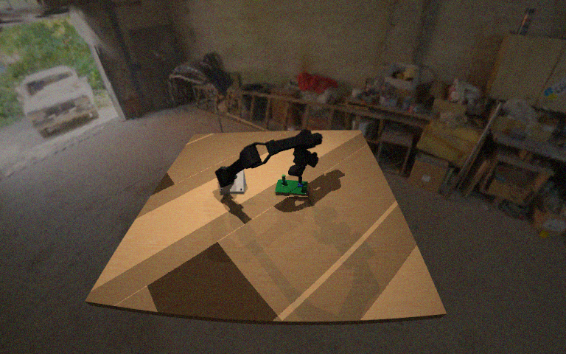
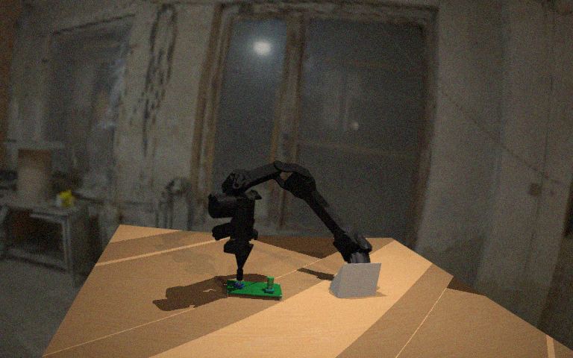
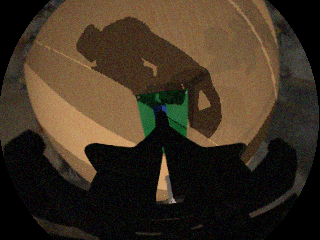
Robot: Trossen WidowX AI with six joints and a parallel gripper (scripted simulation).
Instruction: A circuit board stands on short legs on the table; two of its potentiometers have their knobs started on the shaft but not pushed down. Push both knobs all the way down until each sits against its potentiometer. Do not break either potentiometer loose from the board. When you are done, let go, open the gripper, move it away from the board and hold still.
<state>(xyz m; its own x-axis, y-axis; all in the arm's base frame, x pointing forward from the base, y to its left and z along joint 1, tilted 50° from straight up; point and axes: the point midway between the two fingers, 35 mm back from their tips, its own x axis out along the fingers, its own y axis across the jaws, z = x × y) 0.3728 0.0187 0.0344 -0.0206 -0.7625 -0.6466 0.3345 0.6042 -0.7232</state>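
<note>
My gripper tip is now 20 mm above the black knob. Also, from my gripper tip: green knob: 80 mm behind, 30 mm to the left, 30 mm below.
</note>
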